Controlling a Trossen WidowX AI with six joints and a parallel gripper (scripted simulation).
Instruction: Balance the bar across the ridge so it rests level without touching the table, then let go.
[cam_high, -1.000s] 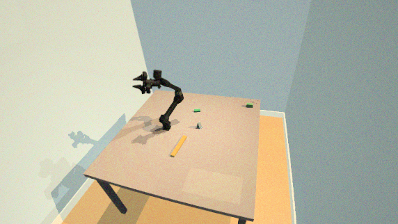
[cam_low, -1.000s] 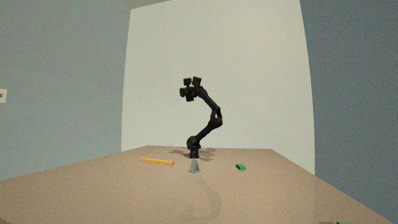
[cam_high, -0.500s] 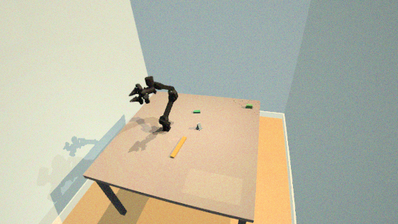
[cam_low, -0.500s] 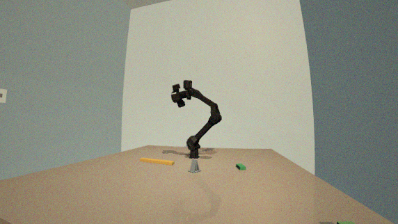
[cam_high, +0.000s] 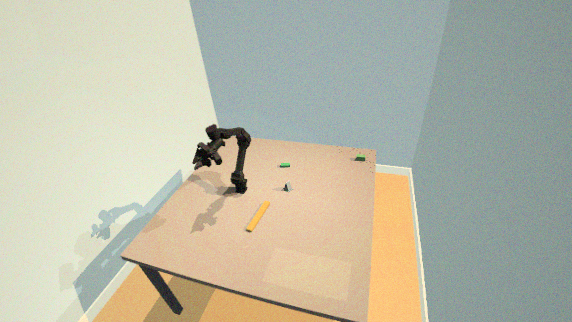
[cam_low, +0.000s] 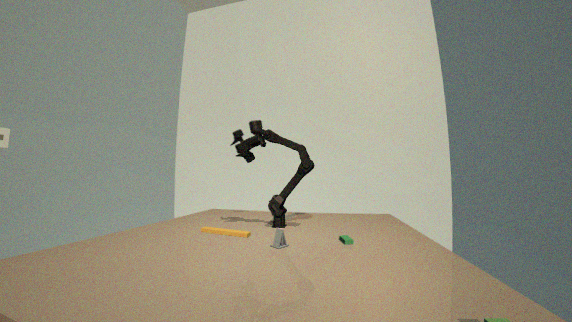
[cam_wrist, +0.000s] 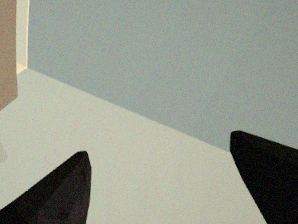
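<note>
Now: gripper tip 26 cm short of the bar, 9 cm to the right of it and 39 cm above it. The rest, counted from my gripper tip: green block: 80 cm ahead, 79 cm to the left, 38 cm below.
</note>
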